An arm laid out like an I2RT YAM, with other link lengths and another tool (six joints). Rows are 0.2 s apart.
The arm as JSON. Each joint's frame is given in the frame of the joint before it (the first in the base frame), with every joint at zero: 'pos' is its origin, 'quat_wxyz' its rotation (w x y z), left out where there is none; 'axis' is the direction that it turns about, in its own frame. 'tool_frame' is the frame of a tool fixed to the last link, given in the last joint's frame.
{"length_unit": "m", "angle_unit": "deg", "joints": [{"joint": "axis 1", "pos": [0.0, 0.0, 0.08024], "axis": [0.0, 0.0, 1.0]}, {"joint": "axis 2", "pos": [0.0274, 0.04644, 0.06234], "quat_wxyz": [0.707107, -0.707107, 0.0, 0.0], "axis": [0.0, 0.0, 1.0]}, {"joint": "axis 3", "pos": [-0.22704, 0.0, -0.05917], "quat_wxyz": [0.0, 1.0, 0.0, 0.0], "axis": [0.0, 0.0, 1.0]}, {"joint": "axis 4", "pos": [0.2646, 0.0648, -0.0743], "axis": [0.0, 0.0, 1.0]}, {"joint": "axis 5", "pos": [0.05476, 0.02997, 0.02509], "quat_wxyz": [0.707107, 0.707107, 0.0, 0.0], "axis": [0.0, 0.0, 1.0]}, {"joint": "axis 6", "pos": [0.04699, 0.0, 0.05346], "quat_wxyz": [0.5, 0.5, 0.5, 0.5], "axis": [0.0, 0.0, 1.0]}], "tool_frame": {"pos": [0.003, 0.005, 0.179], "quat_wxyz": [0.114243, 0.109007, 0.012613, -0.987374]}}
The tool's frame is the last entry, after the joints.
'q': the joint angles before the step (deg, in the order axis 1, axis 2, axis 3, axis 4, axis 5, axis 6). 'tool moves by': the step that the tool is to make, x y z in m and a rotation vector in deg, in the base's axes. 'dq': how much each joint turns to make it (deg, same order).
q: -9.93 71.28 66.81 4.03 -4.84 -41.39
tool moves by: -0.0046 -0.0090 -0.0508 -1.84 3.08 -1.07
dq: -1.06 -1.48 -8.87 4.50 0.09 -2.37
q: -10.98 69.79 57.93 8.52 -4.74 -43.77
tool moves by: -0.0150 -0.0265 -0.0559 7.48 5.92 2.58
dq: -8.95 -1.06 -5.71 -2.29 -12.09 4.30
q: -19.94 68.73 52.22 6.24 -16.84 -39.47
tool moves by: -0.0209 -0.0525 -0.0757 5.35 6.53 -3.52
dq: -9.82 3.06 -6.79 1.85 -6.61 0.53
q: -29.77 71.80 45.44 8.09 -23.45 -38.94
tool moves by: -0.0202 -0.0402 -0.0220 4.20 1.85 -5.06
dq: -6.61 0.72 -1.76 -0.52 -2.31 2.02
